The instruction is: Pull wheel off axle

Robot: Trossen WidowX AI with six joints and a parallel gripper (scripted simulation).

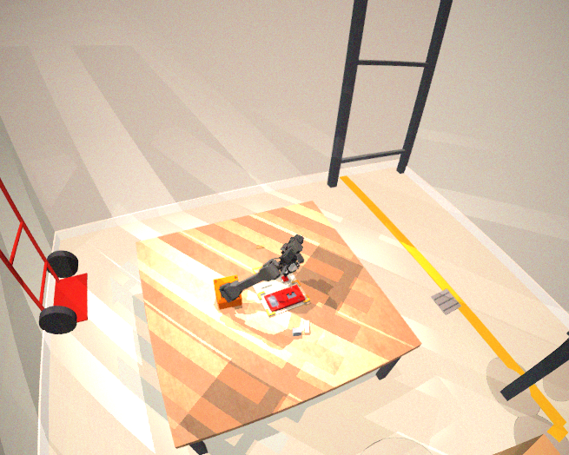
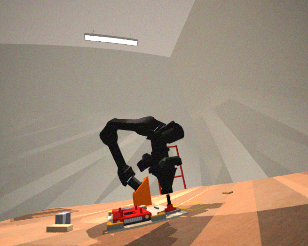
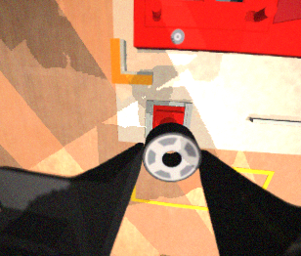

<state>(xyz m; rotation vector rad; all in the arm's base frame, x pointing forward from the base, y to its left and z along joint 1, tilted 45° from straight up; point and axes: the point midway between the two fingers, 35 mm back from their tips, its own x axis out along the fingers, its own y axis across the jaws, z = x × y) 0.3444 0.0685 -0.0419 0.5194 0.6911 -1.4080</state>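
Now: gripper tip 4 cm above the upright axle. The rest, counted from my gripper tip: wheel right at my gripper tip; then wooden chip 29 cm to the left, 8 cm behind, 7 cm below.
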